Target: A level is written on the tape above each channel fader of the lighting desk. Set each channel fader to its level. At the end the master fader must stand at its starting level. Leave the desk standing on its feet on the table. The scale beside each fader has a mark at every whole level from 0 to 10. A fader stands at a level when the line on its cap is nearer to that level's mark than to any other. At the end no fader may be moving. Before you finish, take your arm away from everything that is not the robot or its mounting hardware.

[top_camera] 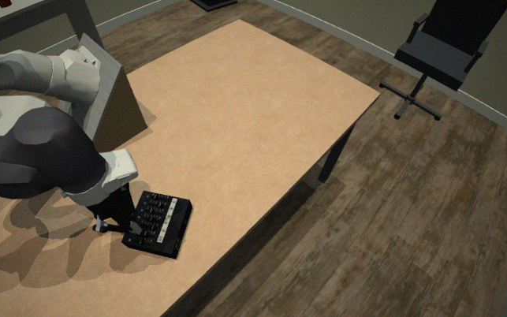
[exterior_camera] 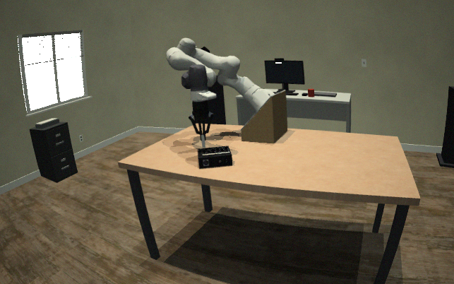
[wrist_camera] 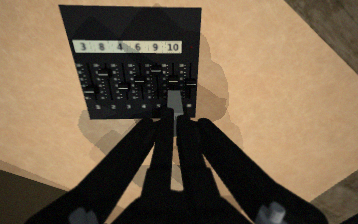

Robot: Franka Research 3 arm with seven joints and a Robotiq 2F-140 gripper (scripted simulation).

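The master fader lies 30 mm ahead of my hand and 40 mm below it.
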